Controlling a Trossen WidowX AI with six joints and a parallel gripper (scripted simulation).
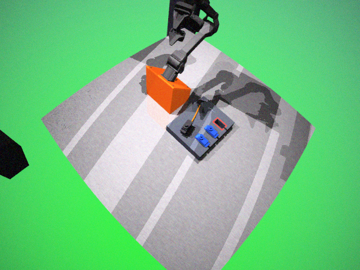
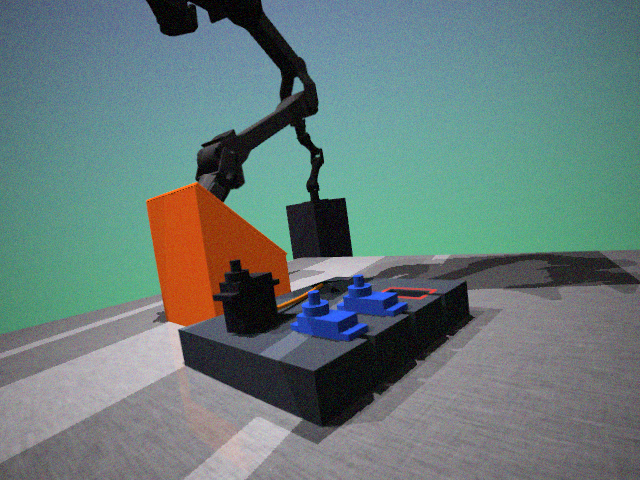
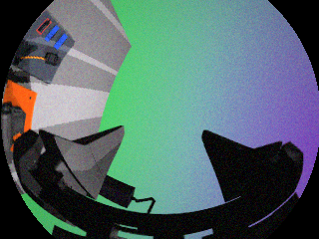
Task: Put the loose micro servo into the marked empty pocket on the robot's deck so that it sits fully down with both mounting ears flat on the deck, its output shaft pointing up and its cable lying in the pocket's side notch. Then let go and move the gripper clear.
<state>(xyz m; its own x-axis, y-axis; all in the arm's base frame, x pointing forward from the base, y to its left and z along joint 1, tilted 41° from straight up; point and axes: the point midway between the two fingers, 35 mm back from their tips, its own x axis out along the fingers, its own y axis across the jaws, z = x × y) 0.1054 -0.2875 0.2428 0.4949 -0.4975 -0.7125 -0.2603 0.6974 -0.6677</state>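
My gripper tip is 55 cm above the dark deck, 12 cm to the right of it and 12 cm short of it.
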